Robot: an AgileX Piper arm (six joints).
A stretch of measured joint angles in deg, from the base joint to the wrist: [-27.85, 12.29, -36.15, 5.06, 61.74, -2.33]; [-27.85, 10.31, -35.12, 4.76, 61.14, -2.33]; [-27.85, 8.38, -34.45, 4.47, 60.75, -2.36]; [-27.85, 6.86, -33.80, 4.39, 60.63, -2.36]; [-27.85, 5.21, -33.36, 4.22, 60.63, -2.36]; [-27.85, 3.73, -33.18, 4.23, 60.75, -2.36]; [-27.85, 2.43, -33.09, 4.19, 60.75, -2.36]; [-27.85, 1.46, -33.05, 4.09, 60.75, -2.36]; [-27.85, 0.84, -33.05, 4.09, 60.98, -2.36]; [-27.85, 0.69, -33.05, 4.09, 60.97, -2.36]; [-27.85, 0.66, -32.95, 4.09, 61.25, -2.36]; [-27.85, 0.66, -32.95, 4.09, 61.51, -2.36]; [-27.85, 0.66, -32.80, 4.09, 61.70, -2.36]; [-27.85, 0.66, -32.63, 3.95, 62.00, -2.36]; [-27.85, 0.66, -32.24, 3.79, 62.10, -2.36]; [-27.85, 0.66, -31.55, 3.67, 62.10, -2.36]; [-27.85, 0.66, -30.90, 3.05, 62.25, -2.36]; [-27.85, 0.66, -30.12, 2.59, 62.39, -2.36]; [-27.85, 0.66, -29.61, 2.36, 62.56, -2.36]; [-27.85, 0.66, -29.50, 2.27, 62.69, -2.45]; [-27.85, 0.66, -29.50, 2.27, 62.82, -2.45]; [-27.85, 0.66, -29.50, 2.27, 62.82, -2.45]
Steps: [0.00, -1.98, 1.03, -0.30, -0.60, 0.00]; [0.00, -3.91, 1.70, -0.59, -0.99, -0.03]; [0.00, -5.43, 2.35, -0.67, -1.11, -0.03]; [0.00, -7.08, 2.79, -0.84, -1.11, -0.03]; [0.00, -8.56, 2.97, -0.83, -0.99, -0.03]; [0.00, -9.86, 3.06, -0.87, -0.99, -0.03]; [0.00, -10.83, 3.10, -0.97, -0.99, -0.03]; [0.00, -11.45, 3.10, -0.97, -0.76, -0.03]; [0.00, -11.60, 3.10, -0.97, -0.77, -0.03]; [0.00, -11.63, 3.20, -0.97, -0.49, -0.03]; [0.00, -11.63, 3.20, -0.97, -0.23, -0.03]; [0.00, -11.63, 3.35, -0.97, -0.04, -0.03]; [0.00, -11.63, 3.52, -1.11, 0.26, -0.03]; [0.00, -11.63, 3.91, -1.27, 0.36, -0.03]; [0.00, -11.63, 4.60, -1.39, 0.36, -0.03]; [0.00, -11.63, 5.25, -2.01, 0.51, -0.03]; [0.00, -11.63, 6.03, -2.47, 0.65, -0.03]; [0.00, -11.63, 6.54, -2.70, 0.82, -0.03]; [0.00, -11.63, 6.65, -2.79, 0.95, -0.12]; [0.00, -11.63, 6.65, -2.79, 1.08, -0.12]; [0.00, -11.63, 6.65, -2.79, 1.08, -0.12]
